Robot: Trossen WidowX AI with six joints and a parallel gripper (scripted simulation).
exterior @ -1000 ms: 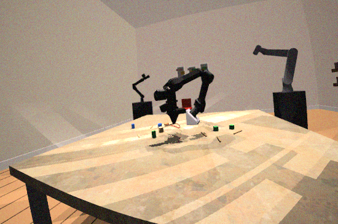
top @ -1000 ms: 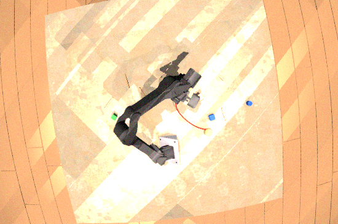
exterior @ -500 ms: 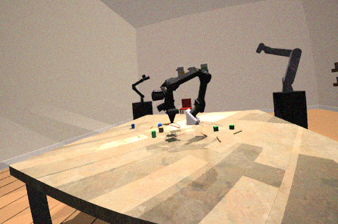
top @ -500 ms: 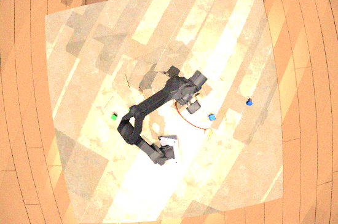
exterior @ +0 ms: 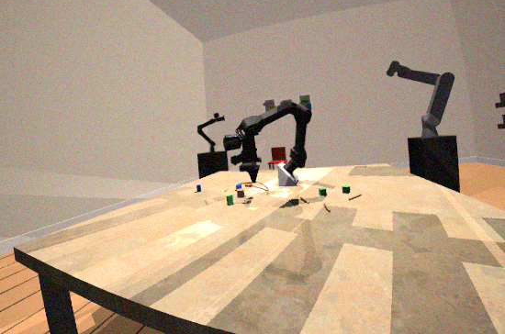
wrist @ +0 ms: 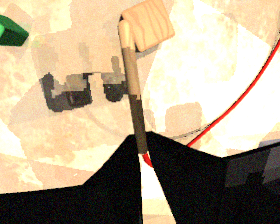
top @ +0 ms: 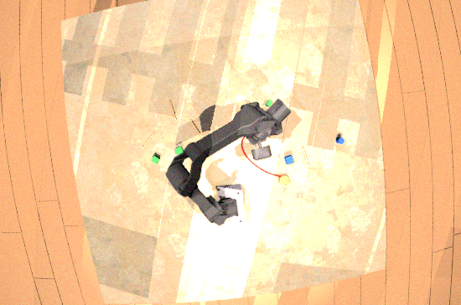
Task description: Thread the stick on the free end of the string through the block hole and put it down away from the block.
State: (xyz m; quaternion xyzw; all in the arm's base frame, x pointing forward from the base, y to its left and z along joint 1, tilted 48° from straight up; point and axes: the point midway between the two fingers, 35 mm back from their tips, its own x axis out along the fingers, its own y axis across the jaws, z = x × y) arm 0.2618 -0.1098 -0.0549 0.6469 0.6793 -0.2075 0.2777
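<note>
My gripper tip is 1 cm to the left of the thin wooden stick. From my gripper tip the other things lie so: blue cube: 13 cm behind, 12 cm to the right, 5 cm below; round wooden button: 20 cm behind, 10 cm to the right, 6 cm below; wooden block: 1 cm behind, 7 cm to the right, 5 cm below.
</note>
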